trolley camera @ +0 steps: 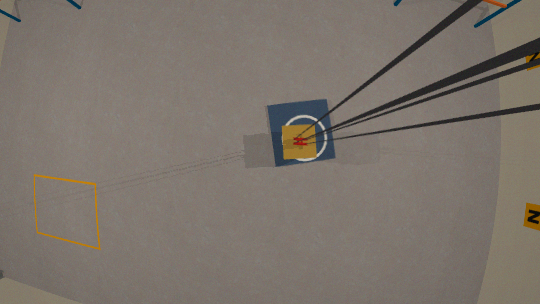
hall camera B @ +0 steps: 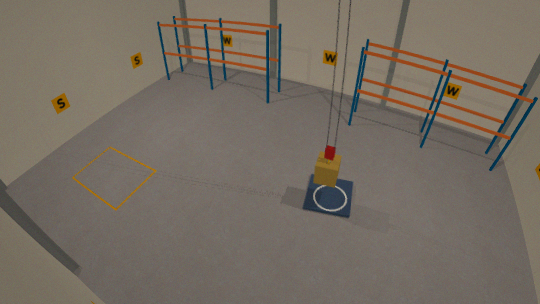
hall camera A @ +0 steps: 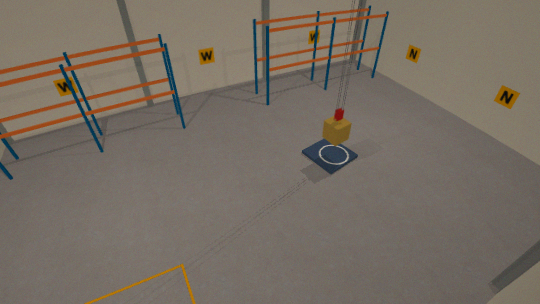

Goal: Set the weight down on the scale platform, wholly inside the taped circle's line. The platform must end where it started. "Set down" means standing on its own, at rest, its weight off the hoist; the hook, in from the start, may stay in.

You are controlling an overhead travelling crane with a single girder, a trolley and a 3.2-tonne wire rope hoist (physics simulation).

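The yellow box-shaped weight [hall camera A: 336, 132] [hall camera B: 326, 172] [trolley camera: 300, 154] hangs upright in the air above the dark blue scale platform [hall camera A: 312, 151] [hall camera B: 347, 185] [trolley camera: 282, 112]. My hook, under the red block [hall camera A: 339, 114] [hall camera B: 330, 152] [trolley camera: 300, 141], holds the weight from its top; the hook itself is too small to make out. The white taped circle [hall camera A: 348, 156] [hall camera B: 331, 210] [trolley camera: 304, 116] shows on the platform. In the trolley view the weight covers the circle's left and lower-left line, and more of the circle shows to the right and above. The platform lies flat on the floor.
Blue and orange racks [hall camera A: 267, 65] [hall camera B: 268, 67] stand along the W wall. An orange-yellow marked rectangle [hall camera B: 95, 193] [trolley camera: 97, 215] lies on the floor, far from the platform. Shadows fall on the floor at two sides of the platform. Hoist ropes run up from the red block.
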